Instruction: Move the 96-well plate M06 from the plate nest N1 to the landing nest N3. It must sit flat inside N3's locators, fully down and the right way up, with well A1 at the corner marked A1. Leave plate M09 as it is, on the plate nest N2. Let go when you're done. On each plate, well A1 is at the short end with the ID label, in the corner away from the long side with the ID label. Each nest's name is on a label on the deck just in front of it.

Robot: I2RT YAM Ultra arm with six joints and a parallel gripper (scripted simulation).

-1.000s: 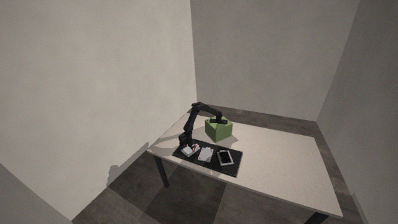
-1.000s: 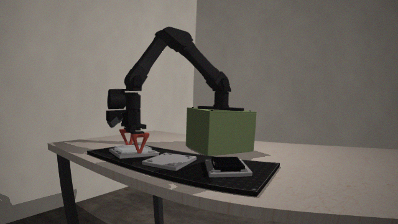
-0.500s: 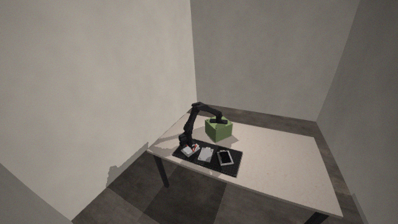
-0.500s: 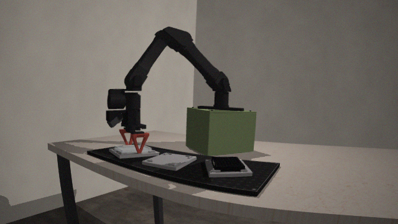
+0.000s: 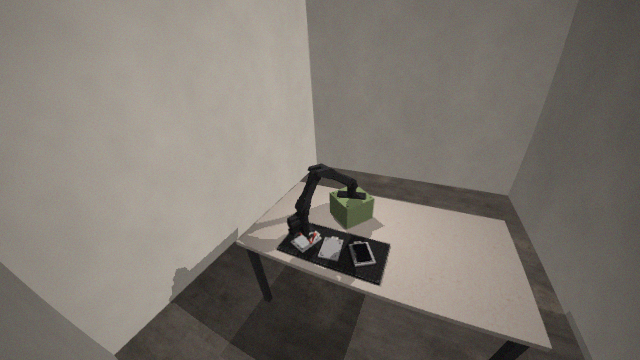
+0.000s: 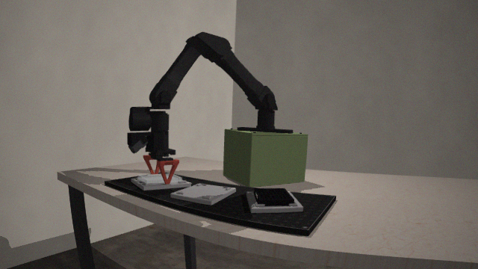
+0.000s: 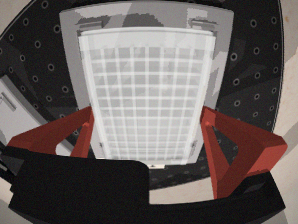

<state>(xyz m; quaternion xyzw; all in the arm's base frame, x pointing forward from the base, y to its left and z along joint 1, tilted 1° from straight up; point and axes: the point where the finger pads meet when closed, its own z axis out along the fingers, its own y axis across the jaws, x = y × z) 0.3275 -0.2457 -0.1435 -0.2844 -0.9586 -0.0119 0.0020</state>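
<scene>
My gripper is now right at the white 96-well plate. From my hand the other things lie so: label: 8 cm behind, 5 cm to the left, 2 cm below; then black plate: 36 cm to the left, 5 cm ahead.
</scene>
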